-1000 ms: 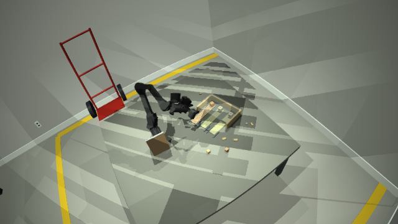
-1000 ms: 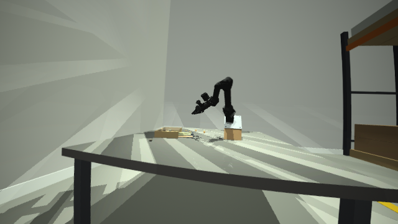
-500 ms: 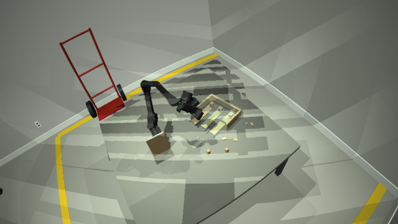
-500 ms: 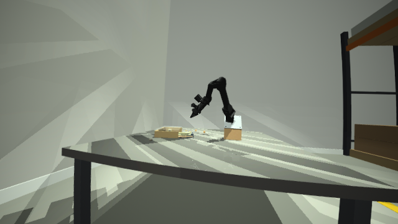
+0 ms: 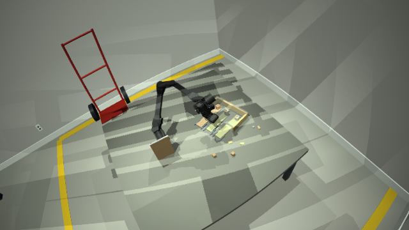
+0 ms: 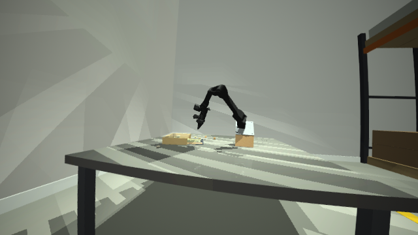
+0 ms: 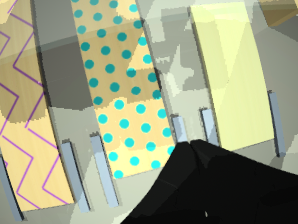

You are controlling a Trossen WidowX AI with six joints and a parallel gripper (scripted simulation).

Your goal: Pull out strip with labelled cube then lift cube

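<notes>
Now: the pale strip 6 cm ahead of my gripper tip, 6 cm to the right of it and 11 cm below it.
</notes>
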